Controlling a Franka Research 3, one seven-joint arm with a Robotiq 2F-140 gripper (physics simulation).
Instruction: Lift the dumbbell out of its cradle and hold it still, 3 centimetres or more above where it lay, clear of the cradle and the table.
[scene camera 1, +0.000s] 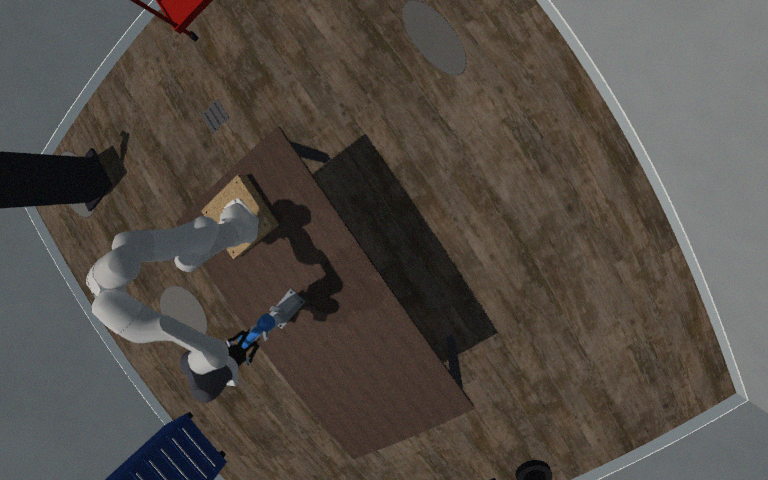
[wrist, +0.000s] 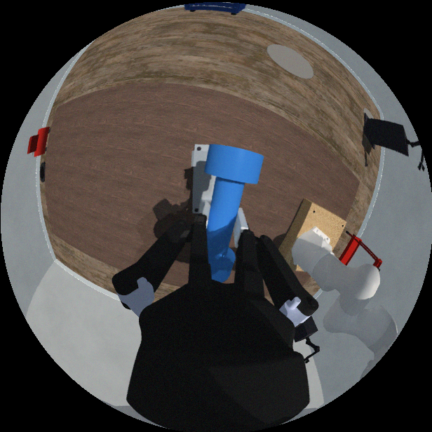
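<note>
The blue dumbbell (scene camera 1: 264, 323) (wrist: 226, 200) is between the black fingers of my gripper (scene camera 1: 249, 339) (wrist: 221, 212), which is shut on its handle. One round head points away from the gripper; the other is partly hidden between the fingers in the wrist view. The pale grey cradle (scene camera 1: 289, 306) (wrist: 199, 172) rests on the brown table (scene camera 1: 362, 362) (wrist: 125, 130). In the scene view the dumbbell is shifted from the cradle's plate toward the table's near edge. In the wrist view it overlaps part of the cradle and appears raised; the exact gap is hard to tell.
A second pale arm (scene camera 1: 169, 244) (wrist: 345, 280) reaches over a tan wooden block (scene camera 1: 243, 249) (wrist: 327, 215) on the table. A blue slatted object (scene camera 1: 169, 452) (wrist: 215, 7) and a red object (scene camera 1: 181, 11) (wrist: 42, 142) stand farther off.
</note>
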